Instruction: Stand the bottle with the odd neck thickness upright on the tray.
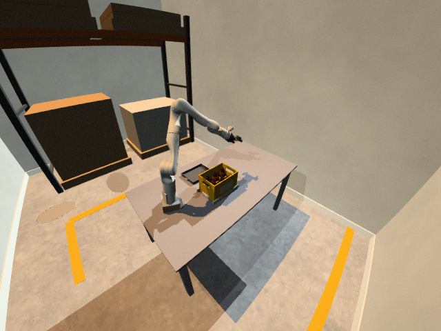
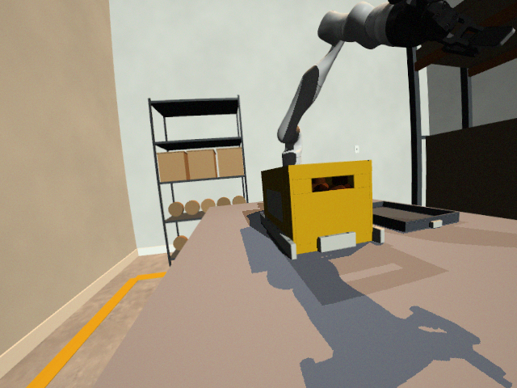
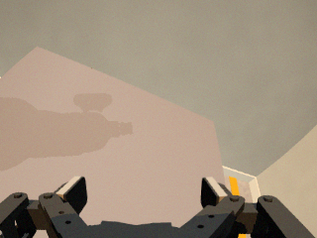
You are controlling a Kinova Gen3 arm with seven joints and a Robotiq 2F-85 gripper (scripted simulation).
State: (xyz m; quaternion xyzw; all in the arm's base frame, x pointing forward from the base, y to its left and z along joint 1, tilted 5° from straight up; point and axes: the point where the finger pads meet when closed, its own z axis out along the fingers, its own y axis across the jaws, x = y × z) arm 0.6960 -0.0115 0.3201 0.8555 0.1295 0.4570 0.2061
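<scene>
The yellow crate lies 320 mm behind my hand, 240 mm below it and 90 mm to the right of it. Round my hand: dark tray (320 mm behind, 310 mm below, 200 mm to the left); then brown bottle (410 mm behind, 240 mm below, 130 mm to the right).
</scene>
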